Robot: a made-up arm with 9 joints. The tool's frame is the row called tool. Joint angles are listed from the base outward.
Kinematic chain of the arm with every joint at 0, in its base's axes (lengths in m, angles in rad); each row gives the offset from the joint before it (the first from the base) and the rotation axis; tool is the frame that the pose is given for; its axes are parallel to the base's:
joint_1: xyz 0 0 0.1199 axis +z
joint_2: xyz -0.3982 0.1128 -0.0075 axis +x
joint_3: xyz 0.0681 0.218 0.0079 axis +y
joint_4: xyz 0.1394 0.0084 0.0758 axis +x
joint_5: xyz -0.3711 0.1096 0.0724 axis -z
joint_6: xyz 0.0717 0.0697 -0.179 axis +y
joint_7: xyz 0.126 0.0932 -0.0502 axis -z
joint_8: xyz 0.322 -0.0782 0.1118 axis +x
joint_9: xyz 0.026 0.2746 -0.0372 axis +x
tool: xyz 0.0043 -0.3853 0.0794
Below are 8 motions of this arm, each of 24 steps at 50 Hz.
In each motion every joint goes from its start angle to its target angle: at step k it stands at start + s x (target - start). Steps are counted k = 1, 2, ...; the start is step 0. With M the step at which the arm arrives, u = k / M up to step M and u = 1 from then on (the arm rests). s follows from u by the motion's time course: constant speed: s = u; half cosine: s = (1 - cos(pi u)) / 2; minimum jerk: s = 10 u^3 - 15 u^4 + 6 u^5.
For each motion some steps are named. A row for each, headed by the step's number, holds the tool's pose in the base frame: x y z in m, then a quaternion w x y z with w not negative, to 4 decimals.
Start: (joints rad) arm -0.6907 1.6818 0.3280 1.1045 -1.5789 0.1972 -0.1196 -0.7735 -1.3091
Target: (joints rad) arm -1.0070 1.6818 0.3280 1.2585 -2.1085 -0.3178 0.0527 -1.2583 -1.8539
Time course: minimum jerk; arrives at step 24
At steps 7, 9, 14, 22, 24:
7: -1.2121 0.0792 0.5604 0.4810 0.0446 -0.5110 -0.7110
9: -1.2247 0.1790 0.5563 0.4413 0.0324 -0.4525 -0.7743
14: -1.2038 0.4476 0.5683 0.3135 0.0366 -0.2535 -0.9144
22: -1.1456 0.6226 0.5861 0.2088 0.0898 -0.0720 -0.9711
24: -1.1447 0.6247 0.5862 0.2075 0.0909 -0.0694 -0.9715

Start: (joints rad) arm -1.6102 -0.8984 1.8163 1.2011 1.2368 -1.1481 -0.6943 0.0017 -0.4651
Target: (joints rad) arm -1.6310 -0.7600 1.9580 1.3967 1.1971 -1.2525 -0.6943 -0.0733 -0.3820
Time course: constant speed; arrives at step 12
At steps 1, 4, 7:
1: -0.0763 -0.0448 0.1018 0.0471 -0.0028 -0.8246 0.5638
4: -0.0868 -0.0319 0.0982 0.0481 -0.0246 -0.8235 0.5648
7: -0.0966 -0.0185 0.0947 0.0497 -0.0459 -0.8224 0.5648

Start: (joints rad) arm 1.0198 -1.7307 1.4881 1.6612 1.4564 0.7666 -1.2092 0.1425 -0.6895
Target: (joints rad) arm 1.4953 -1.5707 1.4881 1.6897 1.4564 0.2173 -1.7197 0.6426 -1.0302
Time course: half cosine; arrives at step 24
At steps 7, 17, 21, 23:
7: -0.0463 -0.6349 -0.1271 0.9676 0.1127 -0.0062 -0.2257
17: 0.1449 -0.5448 0.0586 0.9988 0.0062 -0.0318 0.0365
21: 0.1904 -0.4992 0.0981 0.9930 -0.0186 -0.0343 0.1112
23: 0.1996 -0.4883 0.1060 0.9910 -0.0238 -0.0345 0.1274

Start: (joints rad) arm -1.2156 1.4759 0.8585 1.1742 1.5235 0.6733 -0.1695 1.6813 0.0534
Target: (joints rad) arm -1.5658 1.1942 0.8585 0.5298 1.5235 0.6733 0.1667 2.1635 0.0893
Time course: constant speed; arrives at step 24
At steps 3, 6, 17, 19, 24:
3: 0.1379 0.7647 0.5733 0.7249 -0.4976 -0.3132 0.3590
6: 0.1820 0.7790 0.5237 0.7287 -0.4904 -0.2644 0.3982
17: 0.3096 0.7826 0.3319 0.7416 -0.4213 -0.0575 0.5189
19: 0.3252 0.7763 0.2973 0.7426 -0.4014 -0.0165 0.5359
24: 0.3521 0.7536 0.2144 0.7414 -0.3425 0.0881 0.5703

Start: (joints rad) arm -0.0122 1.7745 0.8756 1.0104 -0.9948 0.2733 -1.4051 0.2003 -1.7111
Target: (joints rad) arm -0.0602 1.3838 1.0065 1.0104 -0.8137 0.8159 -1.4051 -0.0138 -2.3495
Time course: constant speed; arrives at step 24
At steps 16, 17, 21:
16: -0.1607 -0.7995 0.4002 0.5087 0.5146 -0.6721 -0.1569
17: -0.1592 -0.7936 0.4176 0.5188 0.5079 -0.6704 -0.1530
21: -0.1536 -0.7669 0.4860 0.5577 0.4795 -0.6633 -0.1377

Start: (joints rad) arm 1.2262 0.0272 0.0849 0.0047 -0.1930 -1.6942 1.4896 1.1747 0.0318
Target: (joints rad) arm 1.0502 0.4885 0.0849 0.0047 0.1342 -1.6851 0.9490 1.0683 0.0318
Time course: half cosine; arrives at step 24
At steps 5, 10, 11, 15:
5: -0.3955 -0.3113 0.1374 0.1628 0.9808 -0.1074 0.0050
10: -0.3837 -0.3253 0.2026 0.1799 0.9674 -0.1781 0.0045
11: -0.3808 -0.3297 0.2175 0.1855 0.9632 -0.1946 0.0037
15: -0.3692 -0.3498 0.2745 0.2141 0.9423 -0.2575 -0.0018

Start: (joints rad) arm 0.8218 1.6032 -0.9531 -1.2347 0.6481 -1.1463 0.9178 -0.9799 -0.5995
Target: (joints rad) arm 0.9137 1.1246 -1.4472 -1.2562 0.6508 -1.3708 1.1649 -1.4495 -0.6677
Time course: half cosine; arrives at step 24
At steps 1, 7, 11, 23, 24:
1: -0.5064 -0.3233 0.7063 0.4736 -0.2794 0.2087 -0.8087
7: -0.5571 -0.2752 0.6932 0.4165 -0.2549 0.2133 -0.8462
11: -0.6179 -0.2205 0.6609 0.3523 -0.2078 0.2226 -0.8850
23: -0.7375 -0.1217 0.5235 0.2458 -0.0413 0.2557 -0.9341
24: -0.7382 -0.1211 0.5221 0.2453 -0.0398 0.2560 -0.9342

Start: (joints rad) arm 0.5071 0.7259 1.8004 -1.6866 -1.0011 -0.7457 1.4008 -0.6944 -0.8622
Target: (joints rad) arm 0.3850 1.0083 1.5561 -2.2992 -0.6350 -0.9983 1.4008 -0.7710 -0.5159
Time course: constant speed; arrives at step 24
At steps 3, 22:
3: -0.6057 0.1812 0.4980 0.3968 -0.5168 -0.2507 0.7160
22: -0.4562 0.0766 0.5295 0.6248 -0.3945 -0.4076 0.5365

